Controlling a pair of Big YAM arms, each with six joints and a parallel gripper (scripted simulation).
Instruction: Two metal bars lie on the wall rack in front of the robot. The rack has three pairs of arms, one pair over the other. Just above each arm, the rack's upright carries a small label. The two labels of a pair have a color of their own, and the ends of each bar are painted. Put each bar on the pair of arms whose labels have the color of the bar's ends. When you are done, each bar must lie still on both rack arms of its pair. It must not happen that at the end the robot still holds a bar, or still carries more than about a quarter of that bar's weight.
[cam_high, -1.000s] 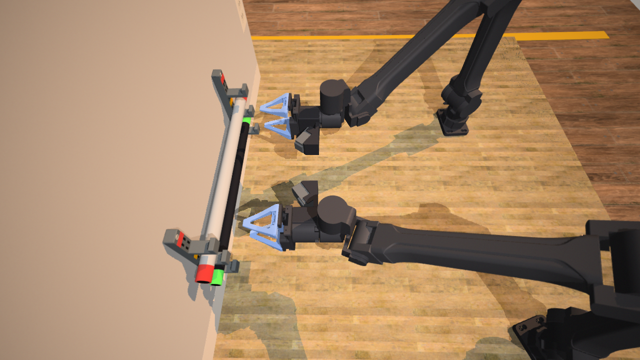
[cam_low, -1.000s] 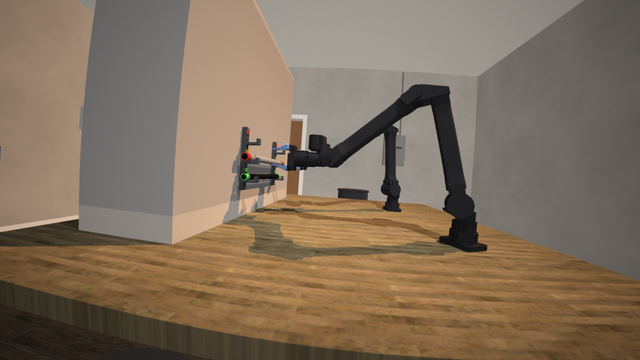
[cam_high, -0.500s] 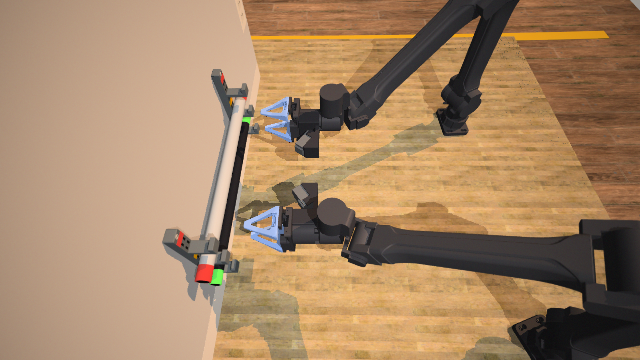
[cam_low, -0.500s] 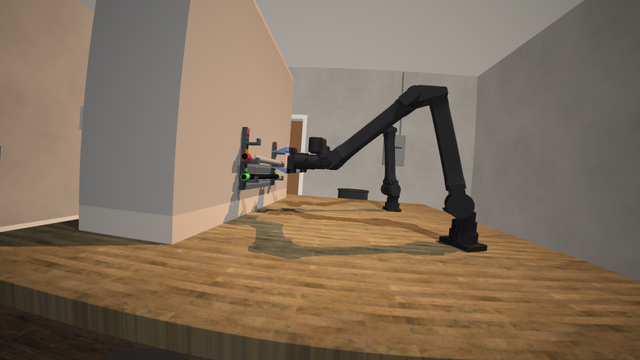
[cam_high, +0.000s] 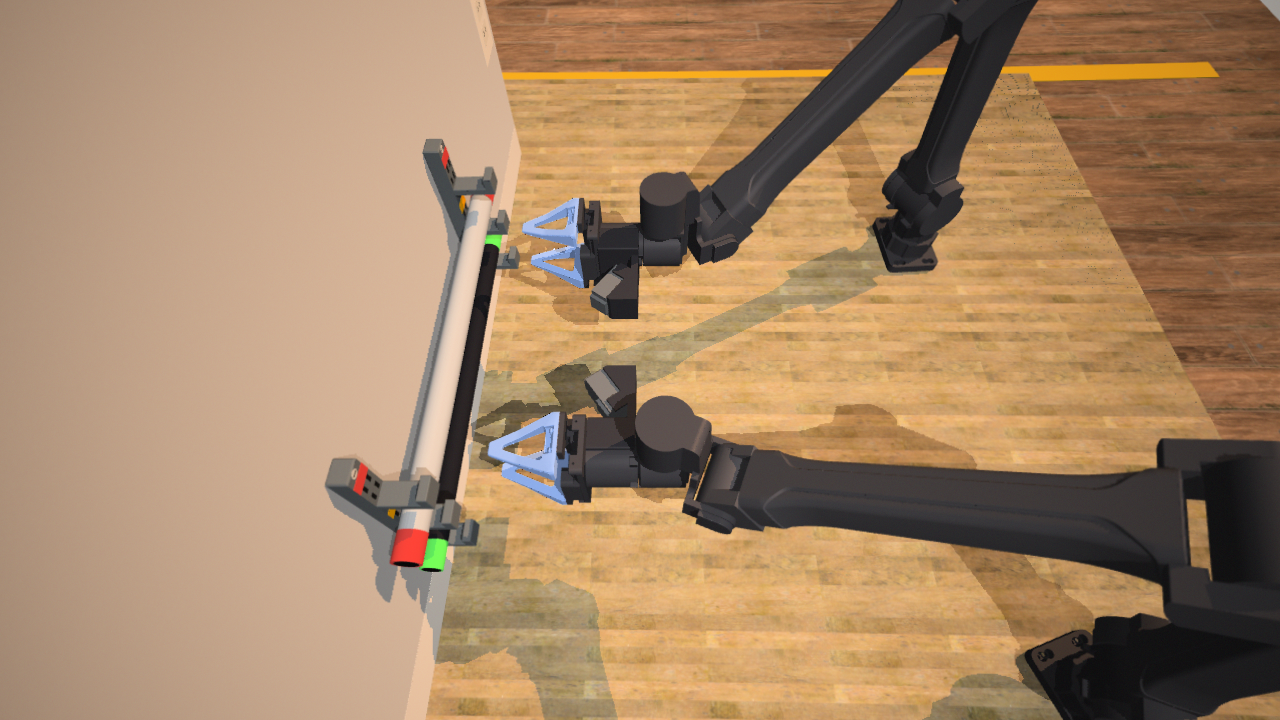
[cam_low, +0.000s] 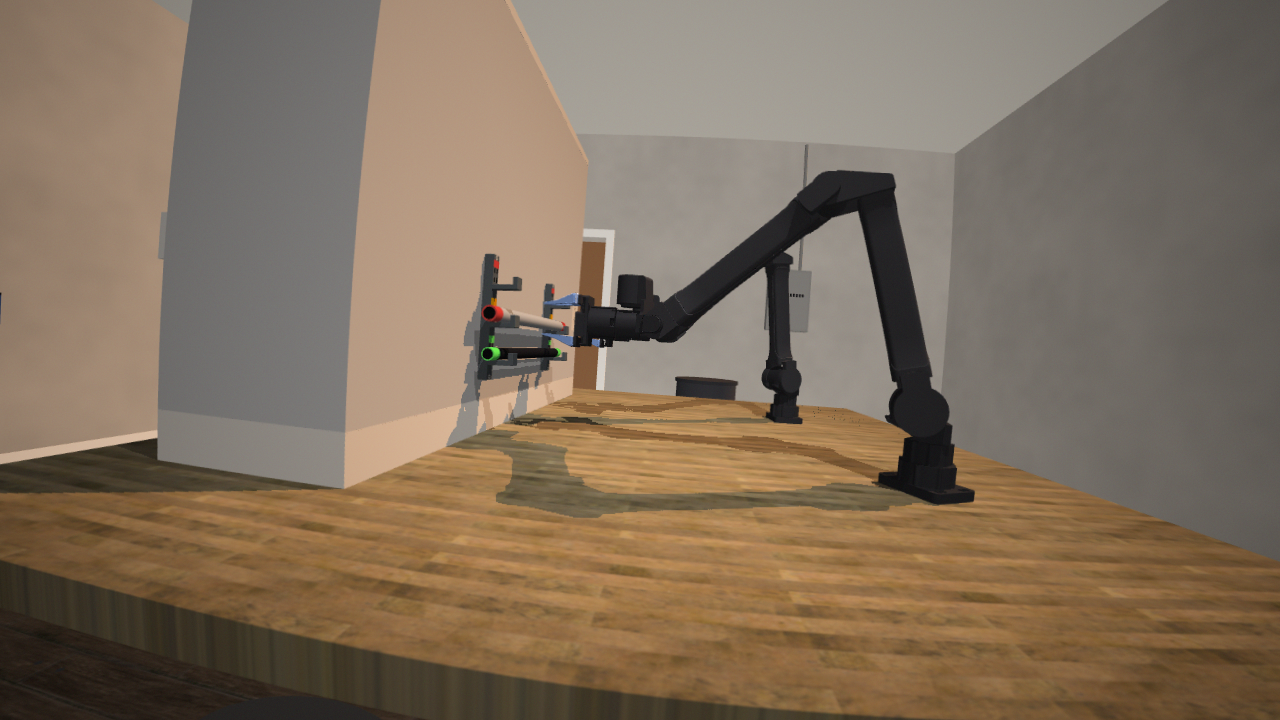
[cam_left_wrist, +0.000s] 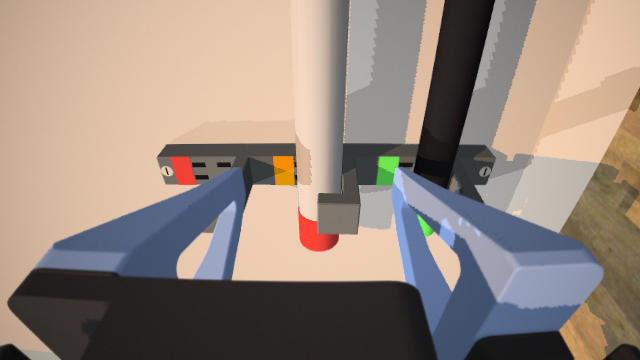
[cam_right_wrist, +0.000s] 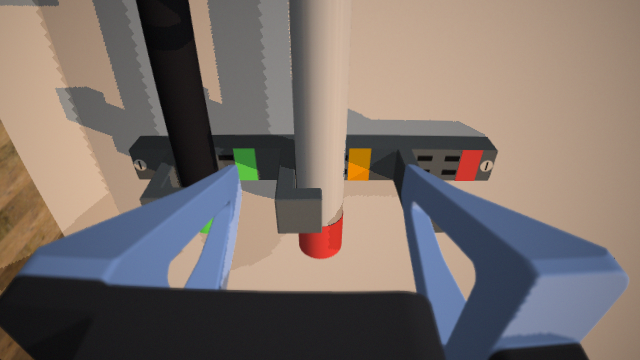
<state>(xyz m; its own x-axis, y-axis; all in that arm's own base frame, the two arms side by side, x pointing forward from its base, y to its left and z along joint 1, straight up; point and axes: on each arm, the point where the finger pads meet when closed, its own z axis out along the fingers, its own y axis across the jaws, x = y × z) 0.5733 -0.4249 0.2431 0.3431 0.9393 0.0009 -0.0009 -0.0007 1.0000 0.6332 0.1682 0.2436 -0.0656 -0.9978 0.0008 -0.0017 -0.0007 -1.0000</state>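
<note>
My right gripper is now 90 mm short of the light bar and 140 mm to the right of it. Round my right hand: tan wall: 280 mm ahead, 110 mm to the left, 210 mm above; then black bar: 100 mm ahead, 150 mm to the left, 80 mm below.
Now: the light bar 70 mm ahead of my left hand and 160 mm to the right of it. The rest, counted from my left hand: tan wall 250 mm ahead, 190 mm to the right, 210 mm above; black bar 70 mm ahead, 150 mm to the right, 80 mm below.
</note>
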